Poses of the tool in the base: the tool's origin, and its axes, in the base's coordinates. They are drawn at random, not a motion.
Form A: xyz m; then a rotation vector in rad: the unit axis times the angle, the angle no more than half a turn.
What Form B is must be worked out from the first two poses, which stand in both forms.
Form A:
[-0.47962 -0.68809 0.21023 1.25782 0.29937 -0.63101]
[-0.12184 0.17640 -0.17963 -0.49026 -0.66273 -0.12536]
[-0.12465 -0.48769 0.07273 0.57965 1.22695 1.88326]
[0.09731 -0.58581 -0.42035 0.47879 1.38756 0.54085]
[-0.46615 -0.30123 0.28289 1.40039 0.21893 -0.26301]
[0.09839 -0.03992 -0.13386 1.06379 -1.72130 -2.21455]
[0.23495 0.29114 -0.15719 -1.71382 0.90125 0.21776]
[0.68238 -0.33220 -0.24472 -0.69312 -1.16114 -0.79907]
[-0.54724 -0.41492 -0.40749 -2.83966 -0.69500 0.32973]
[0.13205 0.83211 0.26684 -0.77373 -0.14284 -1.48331]
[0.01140 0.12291 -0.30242 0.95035 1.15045 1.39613]
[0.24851 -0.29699 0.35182 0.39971 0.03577 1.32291]
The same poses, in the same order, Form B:
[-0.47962 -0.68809 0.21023 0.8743 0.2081 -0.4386 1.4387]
[-0.12184 0.17640 -0.17963 -0.5880 -0.7948 -0.1503 0.8338]
[-0.12465 -0.48769 0.07273 0.2497 0.5286 0.8113 2.3212]
[0.09731 -0.58581 -0.42035 0.3061 0.8870 0.3457 1.5643]
[-0.46615 -0.30123 0.28289 0.9714 0.1519 -0.1824 1.4416]
[0.09839 -0.03992 -0.13386 0.3546 -0.5738 -0.7382 2.9998]
[0.23495 0.29114 -0.15719 -0.8795 0.4625 0.1118 1.9486]
[0.68238 -0.33220 -0.24472 -0.4413 -0.7392 -0.5087 1.5707]
[-0.54724 -0.41492 -0.40749 -0.9652 -0.2362 0.1121 2.9420]
[0.13205 0.83211 0.26684 -0.4608 -0.0851 -0.8834 1.6791]
[0.01140 0.12291 -0.30242 0.4651 0.5630 0.6832 2.0435]
[0.24851 -0.29699 0.35182 0.2891 0.0259 0.9569 1.3824]

